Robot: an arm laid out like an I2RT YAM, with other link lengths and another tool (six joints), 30 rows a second.
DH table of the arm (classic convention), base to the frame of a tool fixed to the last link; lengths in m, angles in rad. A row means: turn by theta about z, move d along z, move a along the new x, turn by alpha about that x. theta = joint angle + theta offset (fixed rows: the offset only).
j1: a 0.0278, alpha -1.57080, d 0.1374, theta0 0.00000
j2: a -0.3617, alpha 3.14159, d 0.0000, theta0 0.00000
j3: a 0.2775, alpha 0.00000, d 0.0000, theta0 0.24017
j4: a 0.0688, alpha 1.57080, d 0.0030, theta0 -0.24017
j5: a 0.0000, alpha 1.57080, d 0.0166, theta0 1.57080
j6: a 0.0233, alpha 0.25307, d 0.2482, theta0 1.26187
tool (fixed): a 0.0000, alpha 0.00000, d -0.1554, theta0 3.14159
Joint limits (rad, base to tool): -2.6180..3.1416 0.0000..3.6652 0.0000..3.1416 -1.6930..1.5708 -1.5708..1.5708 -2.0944..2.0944
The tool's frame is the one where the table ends.
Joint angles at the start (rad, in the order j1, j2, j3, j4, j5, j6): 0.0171 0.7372 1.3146 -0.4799 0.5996 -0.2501
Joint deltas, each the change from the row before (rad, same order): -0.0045 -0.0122 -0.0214 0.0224 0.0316 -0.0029; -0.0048 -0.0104 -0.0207 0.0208 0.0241 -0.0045; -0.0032 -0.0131 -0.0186 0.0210 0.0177 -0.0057; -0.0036 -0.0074 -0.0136 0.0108 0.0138 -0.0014; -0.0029 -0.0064 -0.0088 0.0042 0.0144 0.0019; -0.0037 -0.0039 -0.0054 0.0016 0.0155 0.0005; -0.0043 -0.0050 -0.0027 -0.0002 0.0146 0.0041; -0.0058 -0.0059 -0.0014 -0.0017 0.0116 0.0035; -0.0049 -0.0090 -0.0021 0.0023 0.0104 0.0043
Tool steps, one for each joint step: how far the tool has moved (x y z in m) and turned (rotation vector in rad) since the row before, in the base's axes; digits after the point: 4 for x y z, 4 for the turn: -0.0020 -0.0035 -0.0031 0.0011 -0.0115 -0.0362; -0.0013 -0.0029 -0.0033 -0.0007 -0.0078 -0.0292; -0.0025 -0.0021 -0.0024 -0.0021 -0.0120 -0.0213; -0.0012 -0.0017 -0.0026 0.0008 -0.0037 -0.0174; -0.0017 -0.0015 -0.0020 0.0035 -0.0030 -0.0169; -0.0015 -0.0017 -0.0015 0.0026 -0.0004 -0.0190; -0.0024 -0.0016 -0.0006 0.0051 -0.0049 -0.0183; -0.0030 -0.0015 -0.0003 0.0042 -0.0052 -0.0169; -0.0038 -0.0012 0.0003 0.0045 -0.0122 -0.0147
